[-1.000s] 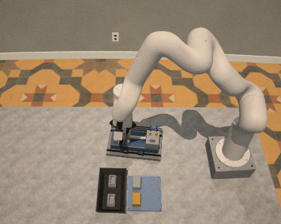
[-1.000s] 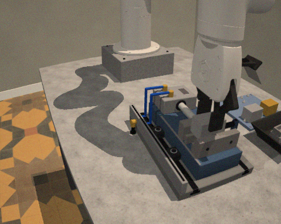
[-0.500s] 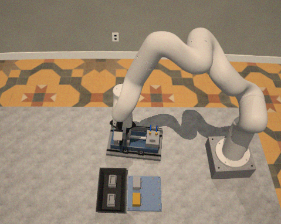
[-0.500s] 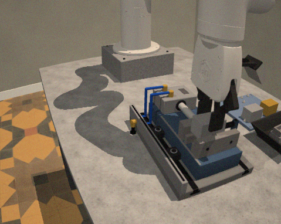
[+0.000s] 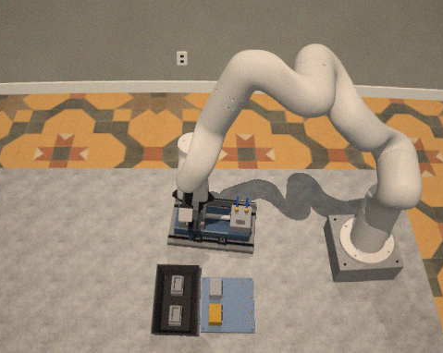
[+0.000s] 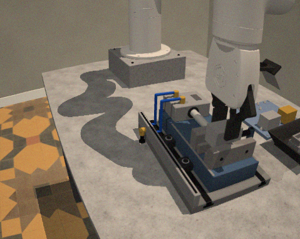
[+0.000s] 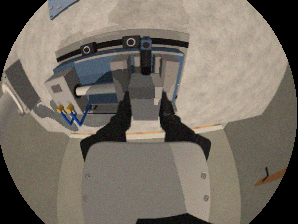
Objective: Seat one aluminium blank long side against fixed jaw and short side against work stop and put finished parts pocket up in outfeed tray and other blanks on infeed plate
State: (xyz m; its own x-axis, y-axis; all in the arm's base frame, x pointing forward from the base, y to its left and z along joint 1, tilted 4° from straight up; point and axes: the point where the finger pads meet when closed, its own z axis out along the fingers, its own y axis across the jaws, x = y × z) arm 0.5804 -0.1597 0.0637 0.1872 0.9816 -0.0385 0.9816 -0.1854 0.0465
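The fixed jaw lies 30 mm ahead of my hand and 50 mm below it. Round my hand: vise 70 mm behind, 20 mm to the left, 80 mm below; grey rail 90 mm behind, 80 mm to the right, 90 mm below; work stop 10 mm ahead, 50 mm to the left, 30 mm below.
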